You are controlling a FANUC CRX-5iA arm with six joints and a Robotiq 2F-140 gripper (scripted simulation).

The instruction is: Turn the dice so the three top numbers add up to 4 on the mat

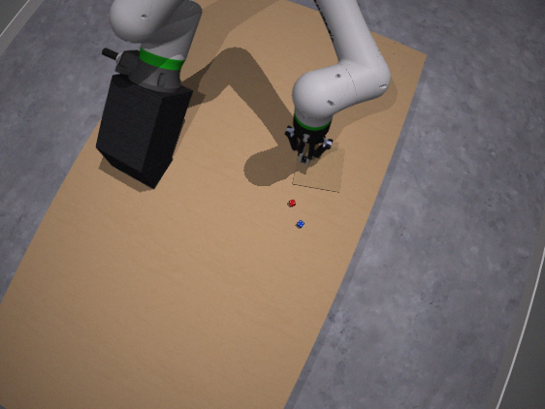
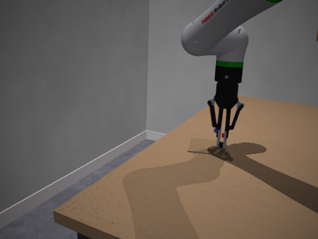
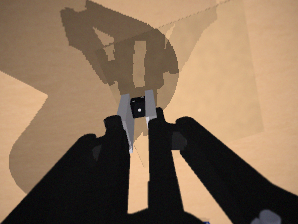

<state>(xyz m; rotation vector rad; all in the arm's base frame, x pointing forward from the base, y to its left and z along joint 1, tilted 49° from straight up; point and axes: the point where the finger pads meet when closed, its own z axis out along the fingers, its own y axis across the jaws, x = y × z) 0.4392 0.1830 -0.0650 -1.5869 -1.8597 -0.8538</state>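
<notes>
Right now my hand is 30 mm above the black die. Also, from my hand: red die 140 mm to the right, 40 mm below, 30 mm ahead; blue die 180 mm to the right, 80 mm ahead, 40 mm below; tan mat 50 mm ahead, 40 mm below, 10 mm to the left.
</notes>
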